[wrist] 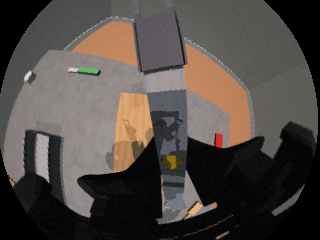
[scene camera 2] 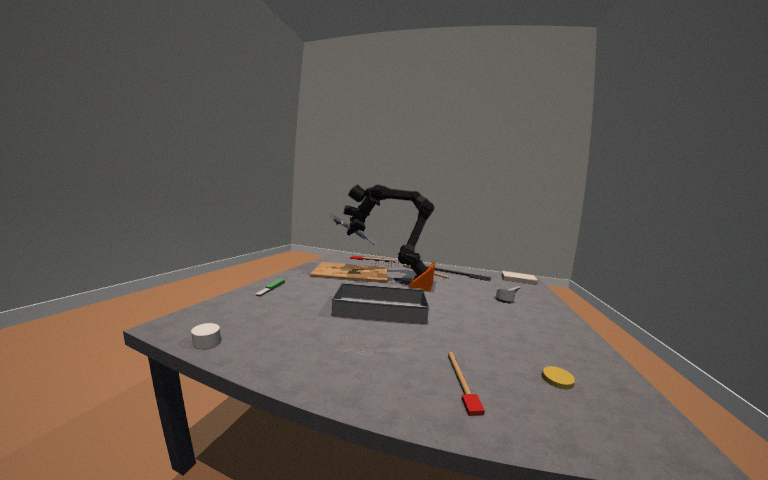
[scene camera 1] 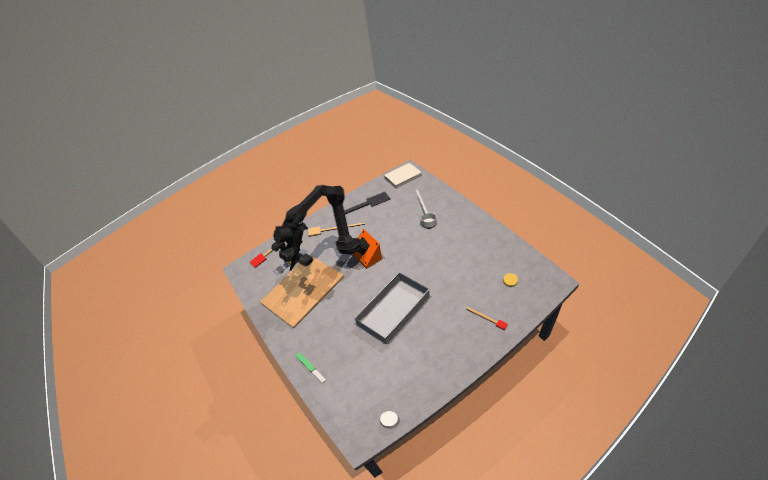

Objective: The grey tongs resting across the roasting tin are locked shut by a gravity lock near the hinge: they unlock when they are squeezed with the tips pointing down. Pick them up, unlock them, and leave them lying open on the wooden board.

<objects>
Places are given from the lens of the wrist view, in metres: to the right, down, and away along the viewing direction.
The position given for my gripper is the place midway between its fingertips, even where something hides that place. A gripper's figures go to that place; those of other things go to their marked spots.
my gripper [wrist: 165,137]: 0.01, 0.02, 0.10
wooden board [wrist: 134,129]: -0.08, 0.03, 0.27
roasting tin [wrist: 41,154]: -0.47, 0.14, 0.15
The marked spots on the wooden board and the roasting tin are 0.43 m apart.
</objects>
